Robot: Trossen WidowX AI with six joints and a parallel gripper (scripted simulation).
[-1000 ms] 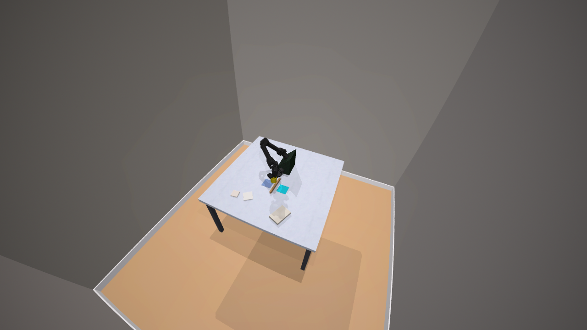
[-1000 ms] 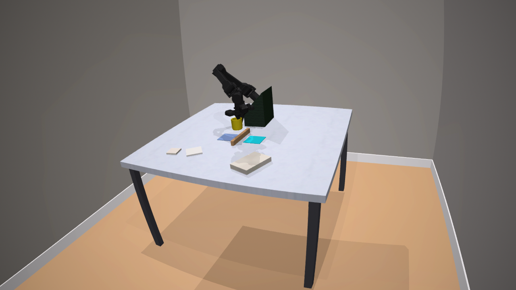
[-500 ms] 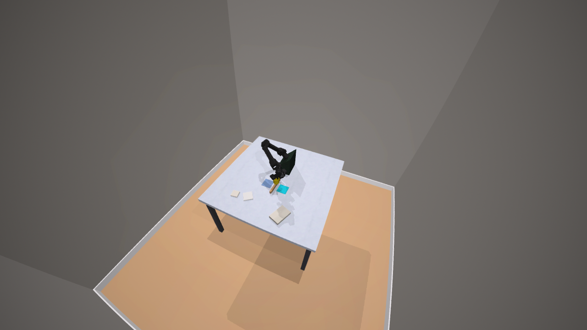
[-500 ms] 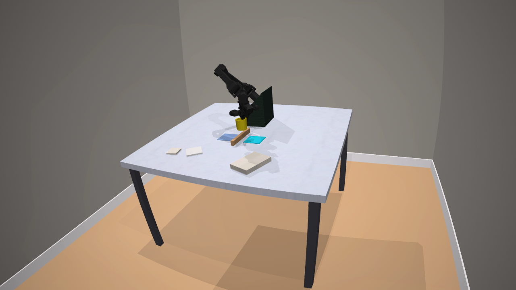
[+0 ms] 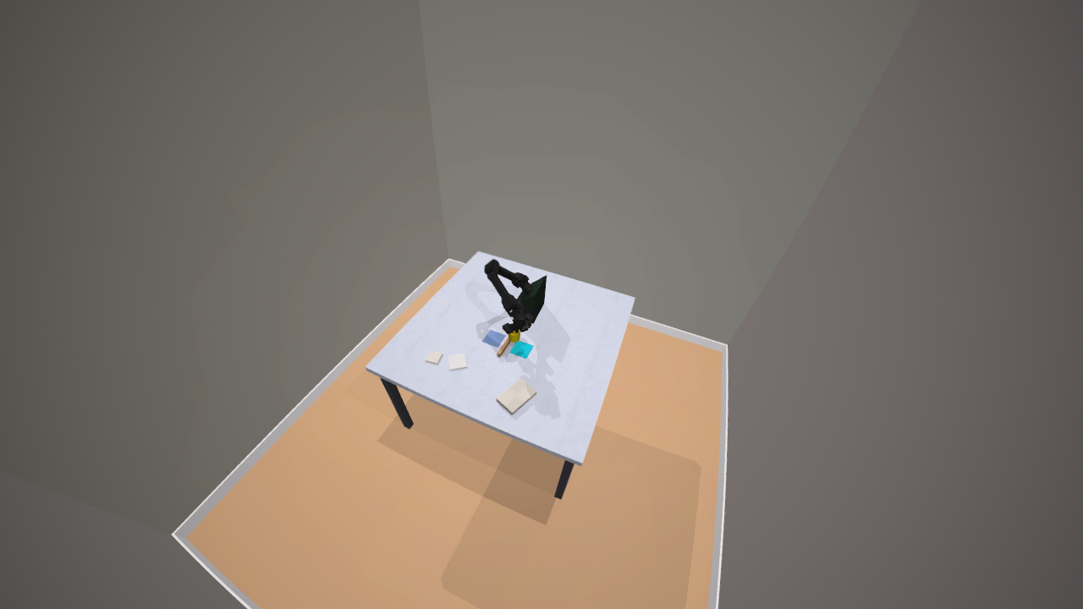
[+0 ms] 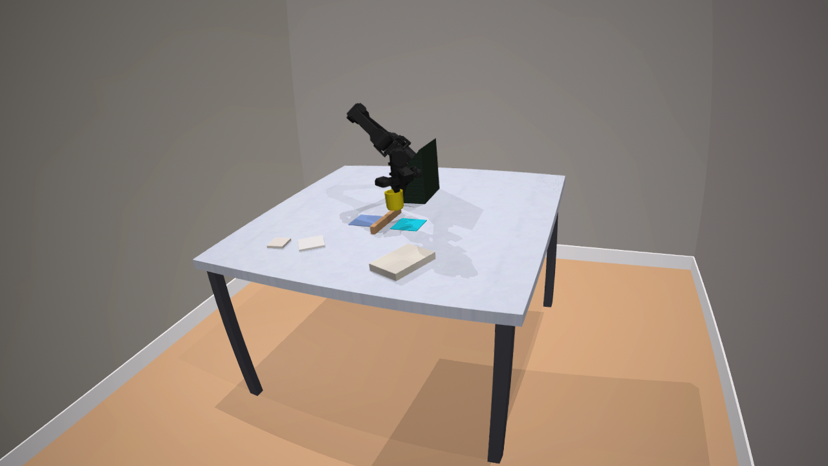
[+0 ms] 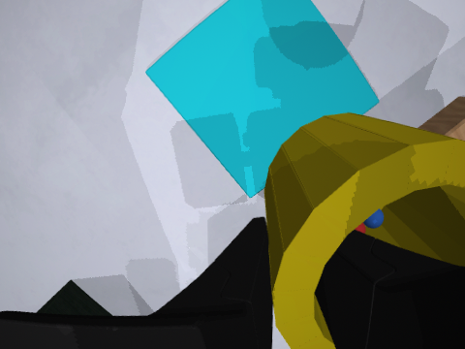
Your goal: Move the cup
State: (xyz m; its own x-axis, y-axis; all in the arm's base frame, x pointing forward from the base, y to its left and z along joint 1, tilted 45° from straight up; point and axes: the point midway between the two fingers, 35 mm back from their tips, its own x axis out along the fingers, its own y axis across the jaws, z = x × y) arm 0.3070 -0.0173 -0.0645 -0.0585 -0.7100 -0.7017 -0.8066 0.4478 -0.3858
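Right now the cyan pad is 10 cm below my gripper tip, 4 cm ahead of it and 3 cm to the left of it. Also, from my gripper tip: yellow cup 2 cm to the right, 2 cm ahead; then red marble 4 cm to the right, 2 cm below, 2 cm ahead; then blue marble 4 cm to the right, 3 cm ahead, 2 cm below.
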